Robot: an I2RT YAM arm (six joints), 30 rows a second.
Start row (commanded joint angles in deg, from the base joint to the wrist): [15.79, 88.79, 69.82, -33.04, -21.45, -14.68]
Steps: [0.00, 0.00, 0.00, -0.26, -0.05, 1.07]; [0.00, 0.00, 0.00, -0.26, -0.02, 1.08]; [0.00, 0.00, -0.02, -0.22, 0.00, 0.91]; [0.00, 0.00, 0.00, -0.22, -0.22, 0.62]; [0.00, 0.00, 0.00, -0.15, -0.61, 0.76]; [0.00, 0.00, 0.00, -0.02, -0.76, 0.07]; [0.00, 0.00, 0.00, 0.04, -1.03, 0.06]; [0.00, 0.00, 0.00, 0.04, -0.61, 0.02]
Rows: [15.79, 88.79, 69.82, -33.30, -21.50, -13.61]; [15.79, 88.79, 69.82, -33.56, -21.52, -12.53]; [15.79, 88.79, 69.80, -33.78, -21.52, -11.62]; [15.79, 88.79, 69.80, -34.00, -21.74, -11.00]; [15.79, 88.79, 69.80, -34.15, -22.35, -10.24]; [15.79, 88.79, 69.80, -34.17, -23.11, -10.17]; [15.79, 88.79, 69.80, -34.13, -24.14, -10.11]; [15.79, 88.79, 69.80, -34.09, -24.75, -10.09]
